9 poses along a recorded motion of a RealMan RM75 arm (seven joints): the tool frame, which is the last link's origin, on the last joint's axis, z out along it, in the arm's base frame.
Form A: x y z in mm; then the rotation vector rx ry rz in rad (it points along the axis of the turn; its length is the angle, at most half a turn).
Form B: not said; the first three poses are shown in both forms.
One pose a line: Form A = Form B
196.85 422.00 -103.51 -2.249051 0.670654 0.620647 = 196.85 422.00 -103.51 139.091 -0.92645 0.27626 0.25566
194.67 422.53 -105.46 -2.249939 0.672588 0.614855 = 194.67 422.53 -105.46 139.084 -0.92686 0.27707 0.25329
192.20 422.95 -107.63 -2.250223 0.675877 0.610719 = 192.20 422.95 -107.63 139.092 -0.92693 0.27841 0.25157
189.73 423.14 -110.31 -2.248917 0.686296 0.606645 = 189.73 423.14 -110.31 139.131 -0.92613 0.28262 0.24982
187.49 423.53 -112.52 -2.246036 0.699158 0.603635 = 187.49 423.53 -112.52 139.146 -0.92484 0.28789 0.24856
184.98 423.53 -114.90 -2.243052 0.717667 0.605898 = 184.98 423.53 -114.90 139.329 -0.92240 0.29512 0.24916
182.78 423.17 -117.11 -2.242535 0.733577 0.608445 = 182.78 423.17 -117.11 139.610 -0.92033 0.30106 0.24970
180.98 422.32 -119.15 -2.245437 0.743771 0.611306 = 180.98 422.32 -119.15 139.981 -0.91908 0.30443 0.25021
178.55 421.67 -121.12 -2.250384 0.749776 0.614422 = 178.55 421.67 -121.12 140.391 -0.91842 0.30600 0.25076
